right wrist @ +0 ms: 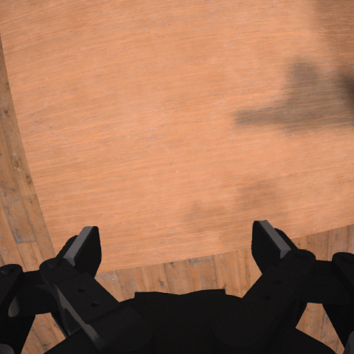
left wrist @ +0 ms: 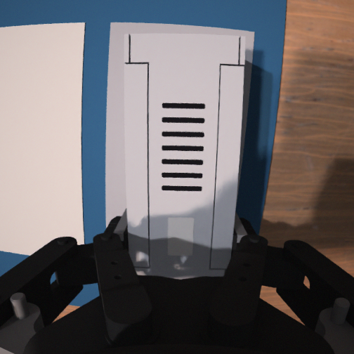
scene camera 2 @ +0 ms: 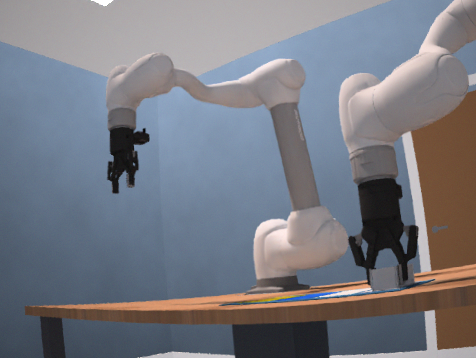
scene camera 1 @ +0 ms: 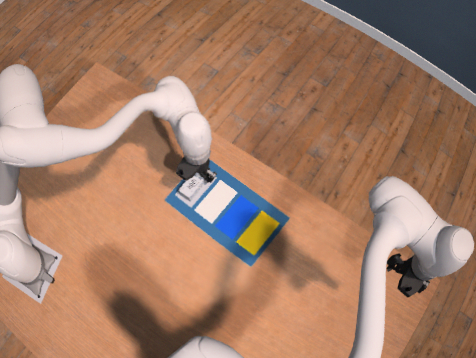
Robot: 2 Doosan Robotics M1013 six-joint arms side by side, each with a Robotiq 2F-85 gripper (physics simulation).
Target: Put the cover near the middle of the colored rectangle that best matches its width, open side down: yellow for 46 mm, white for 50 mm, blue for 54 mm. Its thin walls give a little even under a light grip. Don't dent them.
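Note:
The light grey cover point(scene camera 1: 190, 188) point(scene camera 2: 386, 278) point(left wrist: 182, 150) sits on the pale grey rectangle point(left wrist: 116, 100) at one end of the blue mat, its slotted face up. My left gripper point(scene camera 2: 387, 280) point(left wrist: 179, 223) is shut on the cover, one finger at each long side, near one end. No dent shows in its walls. The white rectangle point(scene camera 1: 216, 201) point(left wrist: 40, 135) lies beside the grey one, then the blue rectangle point(scene camera 1: 237, 217), then the yellow rectangle point(scene camera 1: 258, 233). My right gripper point(scene camera 2: 123, 189) point(right wrist: 176, 239) is open and empty, high up, away from the mat.
The blue mat point(scene camera 1: 172, 199) point(left wrist: 95, 125) lies on the wooden table point(scene camera 1: 125, 225) point(scene camera 2: 175, 312). The right arm point(scene camera 1: 372, 280) point(scene camera 2: 215, 95) stands to the right of the mat in scene camera 1. A robot base plate point(scene camera 1: 41, 296) is at the lower left of that view.

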